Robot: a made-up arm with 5 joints.
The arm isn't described. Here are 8 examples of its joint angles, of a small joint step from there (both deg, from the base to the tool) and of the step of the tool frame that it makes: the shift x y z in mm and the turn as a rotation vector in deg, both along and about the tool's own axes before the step.
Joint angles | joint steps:
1: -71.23 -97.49 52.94 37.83 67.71 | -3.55 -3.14 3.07 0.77 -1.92
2: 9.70 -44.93 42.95 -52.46 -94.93 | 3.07 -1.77 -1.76 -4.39 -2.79
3: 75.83 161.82 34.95 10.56 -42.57 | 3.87 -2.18 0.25 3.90 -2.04
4: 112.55 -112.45 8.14 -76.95 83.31 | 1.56 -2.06 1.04 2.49 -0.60
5: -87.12 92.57 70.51 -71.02 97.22 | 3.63 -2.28 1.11 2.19 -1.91
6: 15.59 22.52 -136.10 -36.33 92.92 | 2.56 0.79 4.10 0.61 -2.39
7: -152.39 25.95 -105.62 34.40 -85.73 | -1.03 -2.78 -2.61 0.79 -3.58
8: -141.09 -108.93 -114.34 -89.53 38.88 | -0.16 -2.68 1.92 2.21 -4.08
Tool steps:
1: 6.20 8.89 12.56 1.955 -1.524 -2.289
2: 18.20 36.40 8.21 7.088 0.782 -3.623
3: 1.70 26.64 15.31 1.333 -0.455 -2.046
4: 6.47 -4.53 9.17 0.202 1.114 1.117
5: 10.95 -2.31 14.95 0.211 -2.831 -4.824
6: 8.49 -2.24 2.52 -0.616 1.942 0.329
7: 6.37 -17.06 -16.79 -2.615 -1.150 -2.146
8: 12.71 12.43 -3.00 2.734 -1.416 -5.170
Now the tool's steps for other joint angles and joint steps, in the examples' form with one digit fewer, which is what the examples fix.
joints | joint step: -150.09 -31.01 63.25 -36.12 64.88 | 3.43 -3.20 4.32 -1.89 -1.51
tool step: 5.4 -37.1 3.7 -6.70 -1.48 -2.08
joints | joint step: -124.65 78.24 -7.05 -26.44 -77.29 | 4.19 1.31 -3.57 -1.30 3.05
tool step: 24.9 15.7 4.4 2.04 -0.34 -4.95
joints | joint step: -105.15 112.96 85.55 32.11 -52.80 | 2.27 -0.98 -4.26 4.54 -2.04
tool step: 37.0 -0.7 -4.9 -2.58 0.10 -6.49
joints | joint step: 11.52 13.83 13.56 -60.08 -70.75 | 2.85 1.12 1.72 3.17 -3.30
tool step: 19.7 5.0 -11.6 -1.24 -4.56 2.65
